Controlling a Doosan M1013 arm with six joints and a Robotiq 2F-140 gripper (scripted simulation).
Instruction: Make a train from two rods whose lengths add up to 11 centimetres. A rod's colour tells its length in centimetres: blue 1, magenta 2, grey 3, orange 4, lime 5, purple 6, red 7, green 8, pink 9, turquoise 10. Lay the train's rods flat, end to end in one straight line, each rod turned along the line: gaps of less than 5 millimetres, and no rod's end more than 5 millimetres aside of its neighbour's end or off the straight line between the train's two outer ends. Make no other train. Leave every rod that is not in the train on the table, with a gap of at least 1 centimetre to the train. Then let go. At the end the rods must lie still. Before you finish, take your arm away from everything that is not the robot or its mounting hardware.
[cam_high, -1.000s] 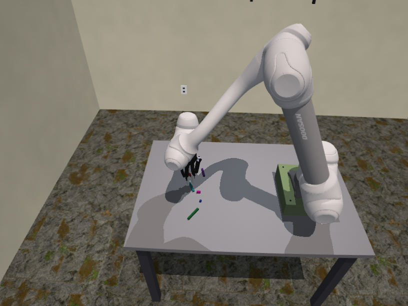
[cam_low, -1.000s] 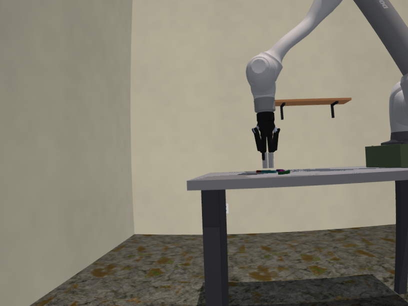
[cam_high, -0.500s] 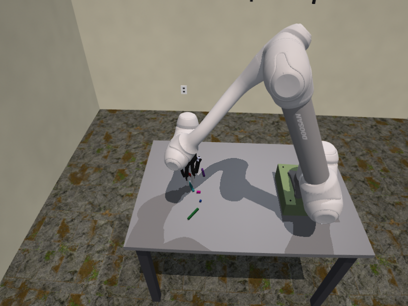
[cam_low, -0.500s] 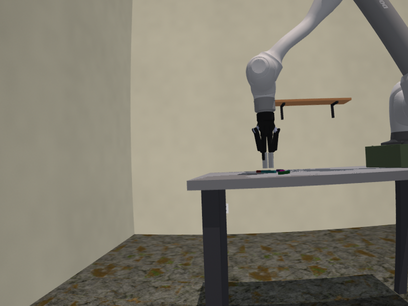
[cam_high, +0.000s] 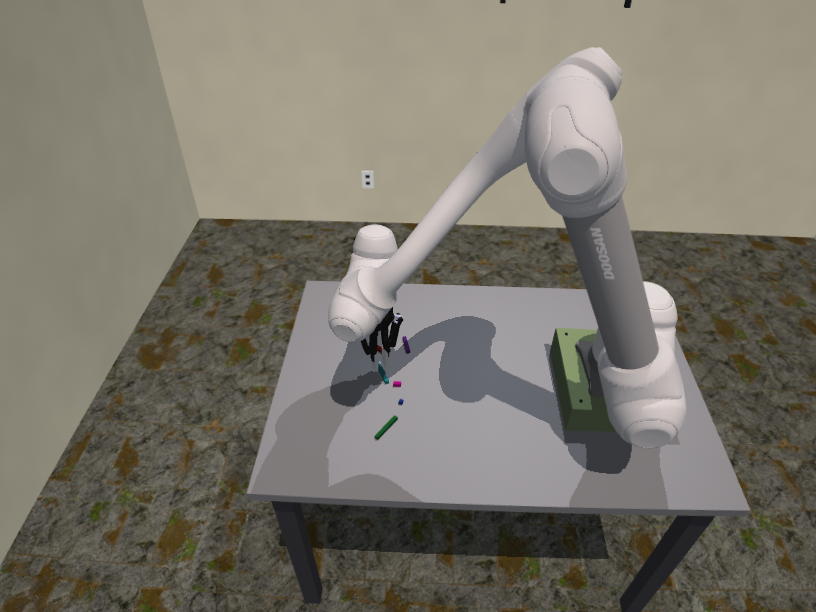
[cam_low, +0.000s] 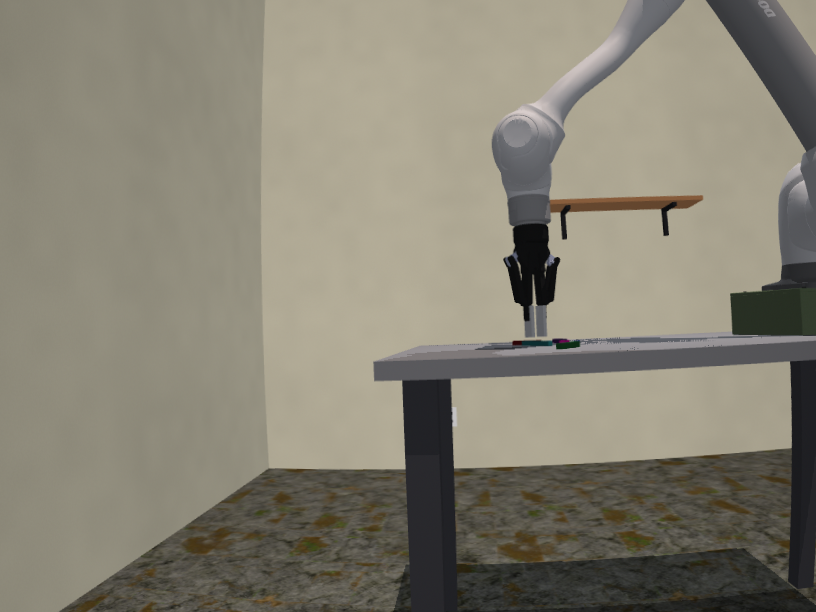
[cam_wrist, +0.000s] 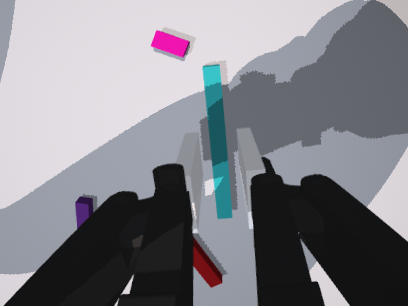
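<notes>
My hand is 50 mm above the turquoise rod. From my hand the other things lie so: magenta rod: 50 mm behind, 50 mm to the left, 50 mm below; purple rod: 70 mm behind, 100 mm to the right, 50 mm below; red rod: 10 mm ahead, 80 mm to the right, 50 mm below.
</notes>
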